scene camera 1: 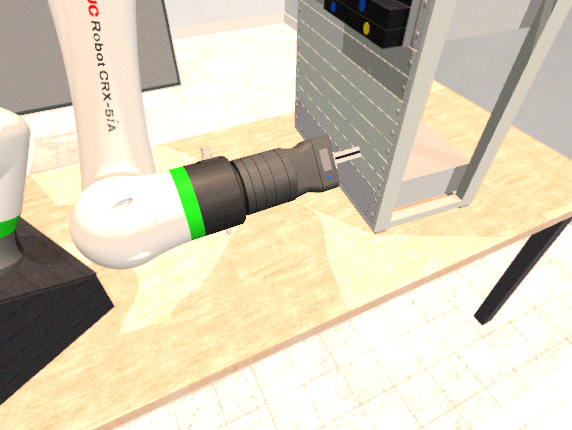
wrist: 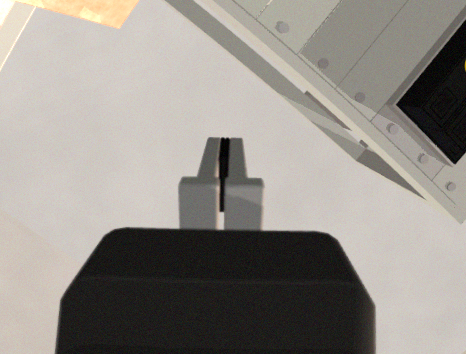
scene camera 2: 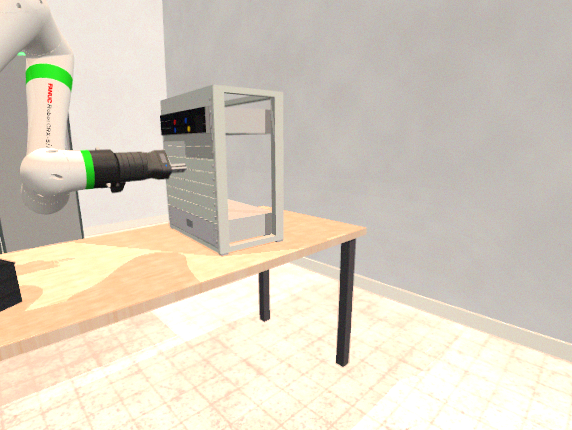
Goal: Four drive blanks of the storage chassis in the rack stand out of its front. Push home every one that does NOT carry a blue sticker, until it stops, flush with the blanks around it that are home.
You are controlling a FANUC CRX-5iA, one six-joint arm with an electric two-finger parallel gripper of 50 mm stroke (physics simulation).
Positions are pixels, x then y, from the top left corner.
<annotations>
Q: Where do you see a grey rack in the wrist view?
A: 355, 68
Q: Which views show my gripper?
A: Scene camera 1, the wrist view and scene camera 2: all of them.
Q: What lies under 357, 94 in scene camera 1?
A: A grey rack.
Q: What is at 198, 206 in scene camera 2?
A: A grey rack.
</annotations>
